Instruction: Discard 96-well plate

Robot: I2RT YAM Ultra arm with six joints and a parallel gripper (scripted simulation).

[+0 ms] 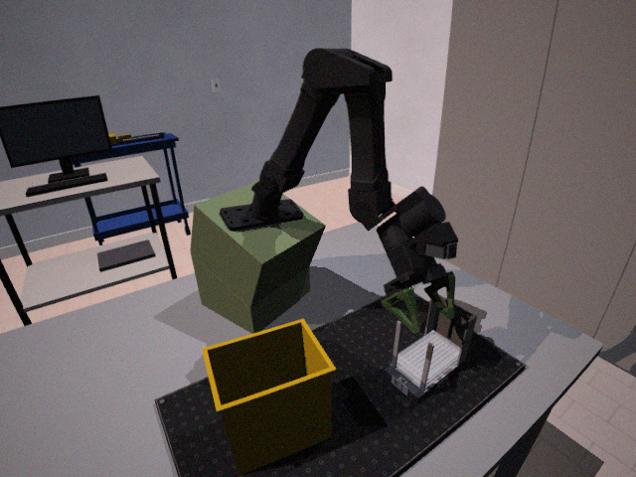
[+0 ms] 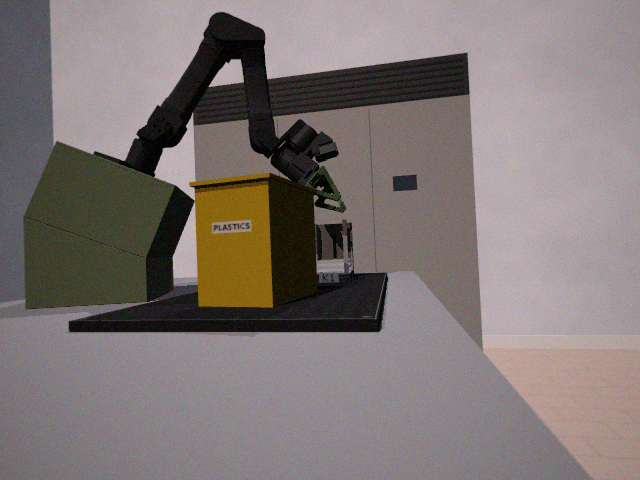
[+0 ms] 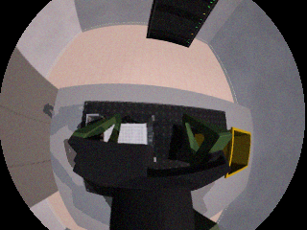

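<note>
Right now my hand is 3 cm past the 96-well plate, 5 cm to the right of it and 14 cm above it. From my hand the other things lie so: yellow plastics bin: 9 cm behind, 28 cm to the right, 9 cm below.
</note>
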